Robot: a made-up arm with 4 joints.
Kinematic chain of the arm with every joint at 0, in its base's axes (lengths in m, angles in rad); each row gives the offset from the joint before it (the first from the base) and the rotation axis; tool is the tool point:
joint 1: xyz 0 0 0.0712 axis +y
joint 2: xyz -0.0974 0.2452 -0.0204 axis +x
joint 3: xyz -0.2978 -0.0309 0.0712 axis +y
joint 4: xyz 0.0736 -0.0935 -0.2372 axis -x
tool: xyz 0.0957 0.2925 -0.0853
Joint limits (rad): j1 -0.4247..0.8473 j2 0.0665..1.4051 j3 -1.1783..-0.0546 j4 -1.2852..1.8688
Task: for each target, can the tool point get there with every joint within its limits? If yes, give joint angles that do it. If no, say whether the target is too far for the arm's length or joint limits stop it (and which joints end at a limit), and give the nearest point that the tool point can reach.
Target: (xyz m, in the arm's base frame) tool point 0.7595 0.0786 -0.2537
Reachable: no: joint limits stop it (at a limit: joint 1, joint 2, joint 3, joint 4) | nearest point 0.2372 0.1581 -0.1526 | short by 0.538 m
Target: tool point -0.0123 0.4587 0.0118
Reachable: yes | joints -0.2299 0.7901 -0.5908 0.3242
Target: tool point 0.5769 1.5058 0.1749
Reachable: no: too far | nearest point 0.0066 0.6135 -0.1012 | short by 1.094 m
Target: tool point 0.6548 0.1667 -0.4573
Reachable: no: joint limits stop it (at a limit: joint 1, joint 4) | nearest point 0.1933 0.2066 -0.2578 | short by 0.504 m
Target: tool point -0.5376 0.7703 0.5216
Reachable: no: joint limits stop it (at a limit: joint 1, joint 2, joint 3) | nearest point -0.2152 0.6780 0.1448 | short by 0.504 m
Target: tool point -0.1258 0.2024 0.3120
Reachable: yes | joints 0.5146 0.9856 -0.6212 -0.9428
